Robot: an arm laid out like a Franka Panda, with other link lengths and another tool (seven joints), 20 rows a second.
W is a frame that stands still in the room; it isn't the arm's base.
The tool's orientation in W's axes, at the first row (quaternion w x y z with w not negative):
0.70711 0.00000 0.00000 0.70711
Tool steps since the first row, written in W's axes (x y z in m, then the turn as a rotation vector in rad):
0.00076 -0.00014 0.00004 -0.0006 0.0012 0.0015
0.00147 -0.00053 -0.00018 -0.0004 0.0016 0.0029
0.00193 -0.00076 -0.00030 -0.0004 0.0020 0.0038
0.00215 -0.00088 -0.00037 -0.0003 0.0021 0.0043
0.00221 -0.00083 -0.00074 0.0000 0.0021 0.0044
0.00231 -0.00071 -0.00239 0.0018 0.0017 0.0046
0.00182 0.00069 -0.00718 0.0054 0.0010 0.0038
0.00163 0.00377 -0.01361 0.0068 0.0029 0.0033
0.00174 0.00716 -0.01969 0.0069 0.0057 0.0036
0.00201 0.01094 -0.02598 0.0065 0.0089 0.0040
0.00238 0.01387 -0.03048 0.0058 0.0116 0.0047
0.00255 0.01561 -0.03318 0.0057 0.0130 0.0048
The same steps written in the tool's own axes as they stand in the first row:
-0.00014 -0.00076 0.00004 0.0012 0.0006 0.0015
-0.00053 -0.00147 -0.00018 0.0016 0.0004 0.0029
-0.00076 -0.00193 -0.00030 0.0020 0.0004 0.0038
-0.00088 -0.00215 -0.00037 0.0021 0.0003 0.0043
-0.00083 -0.00221 -0.00074 0.0021 0.0000 0.0044
-0.00071 -0.00231 -0.00239 0.0017 -0.0018 0.0046
0.00069 -0.00182 -0.00718 0.0010 -0.0054 0.0038
0.00377 -0.00163 -0.01361 0.0029 -0.0068 0.0033
0.00716 -0.00174 -0.01969 0.0057 -0.0069 0.0036
0.01094 -0.00201 -0.02598 0.0089 -0.0065 0.0040
0.01387 -0.00238 -0.03048 0.0116 -0.0058 0.0047
0.01561 -0.00255 -0.03318 0.0130 -0.0057 0.0048

